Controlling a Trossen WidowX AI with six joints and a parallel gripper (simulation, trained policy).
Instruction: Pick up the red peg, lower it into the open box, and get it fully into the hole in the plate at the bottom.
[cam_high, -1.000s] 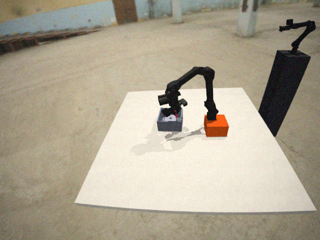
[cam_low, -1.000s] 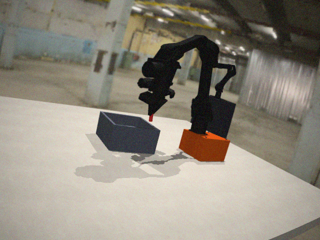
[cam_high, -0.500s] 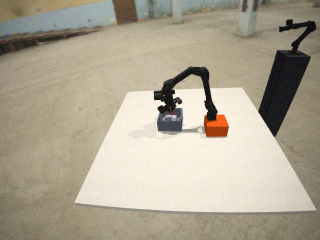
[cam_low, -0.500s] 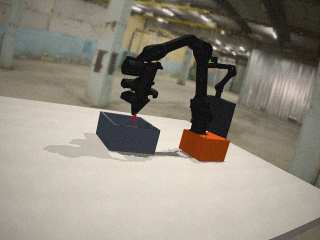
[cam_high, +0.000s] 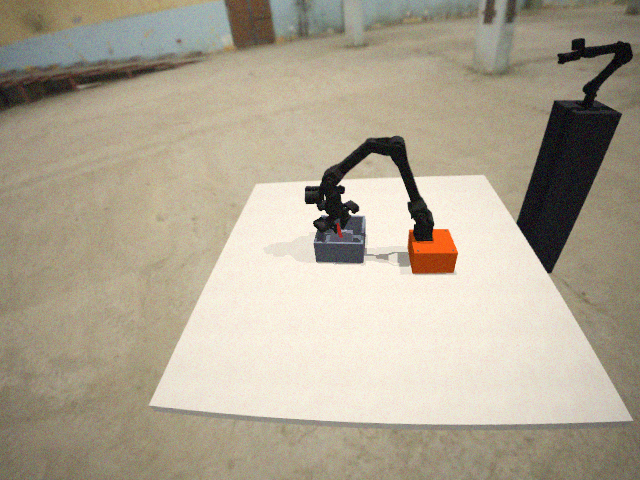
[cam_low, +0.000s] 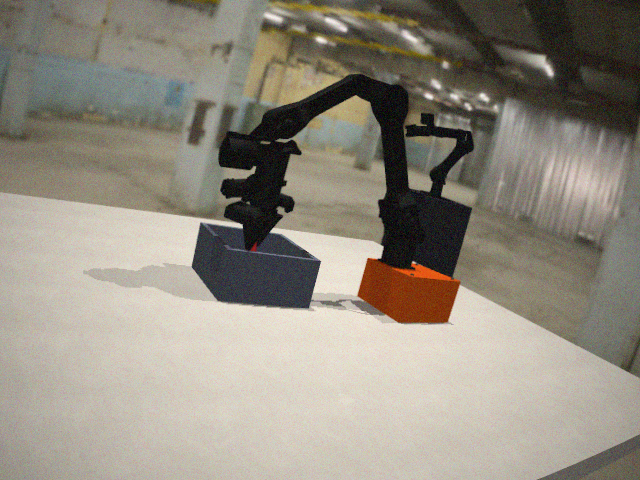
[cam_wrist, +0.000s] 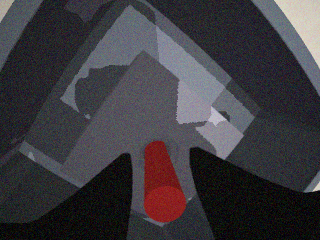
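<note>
The red peg lies right at my gripper tip. From my gripper tip the other things lie so: plate: 10 mm behind, 10 mm to the left, 30 mm below; then grey box: 10 mm behind, 10 mm to the left, 50 mm below.
</note>
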